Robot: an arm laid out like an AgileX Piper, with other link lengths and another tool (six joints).
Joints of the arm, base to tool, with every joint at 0 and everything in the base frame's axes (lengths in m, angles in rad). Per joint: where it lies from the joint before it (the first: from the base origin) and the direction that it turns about. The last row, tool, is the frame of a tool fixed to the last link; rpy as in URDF.
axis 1: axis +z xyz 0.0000 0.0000 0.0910
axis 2: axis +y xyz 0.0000 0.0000 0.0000
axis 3: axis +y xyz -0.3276 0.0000 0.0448
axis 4: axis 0.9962 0 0.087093 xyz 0.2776 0.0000 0.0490
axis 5: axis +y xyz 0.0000 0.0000 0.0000
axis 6: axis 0.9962 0 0.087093 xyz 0.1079 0.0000 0.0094
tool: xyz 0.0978 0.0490 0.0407 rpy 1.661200 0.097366 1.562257
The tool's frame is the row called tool.
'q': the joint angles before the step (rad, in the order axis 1, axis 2, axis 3, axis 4, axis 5, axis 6). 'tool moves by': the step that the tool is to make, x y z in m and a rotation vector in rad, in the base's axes. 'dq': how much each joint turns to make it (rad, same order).
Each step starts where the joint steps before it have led.
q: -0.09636 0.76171 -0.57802 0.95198 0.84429 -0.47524
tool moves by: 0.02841 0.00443 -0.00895 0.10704 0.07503 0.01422
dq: 0.00002 0.13880 0.00195 0.15211 -0.00264 -0.08491
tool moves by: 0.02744 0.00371 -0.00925 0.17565 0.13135 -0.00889
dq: -0.00002 0.13782 -0.00001 0.16218 0.04119 -0.00764
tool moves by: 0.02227 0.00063 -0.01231 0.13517 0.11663 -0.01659
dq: -0.00002 0.11232 0.00001 0.11302 0.03948 0.00948
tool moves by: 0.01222 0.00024 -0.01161 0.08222 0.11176 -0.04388
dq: 0.02409 0.04686 0.00318 0.04180 -0.01171 0.08987
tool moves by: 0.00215 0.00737 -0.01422 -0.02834 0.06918 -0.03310
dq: 0.07663 -0.00106 0.00000 -0.04496 -0.09659 0.11466
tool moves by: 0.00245 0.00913 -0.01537 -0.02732 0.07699 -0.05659
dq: 0.10916 -0.00001 -0.00001 -0.05437 -0.13335 0.16257
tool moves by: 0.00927 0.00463 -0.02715 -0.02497 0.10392 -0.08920
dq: 0.10496 0.04477 0.00001 -0.05579 -0.14556 0.18519
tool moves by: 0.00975 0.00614 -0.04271 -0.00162 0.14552 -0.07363
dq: 0.06699 0.10612 0.00000 -0.00286 -0.07764 0.12961
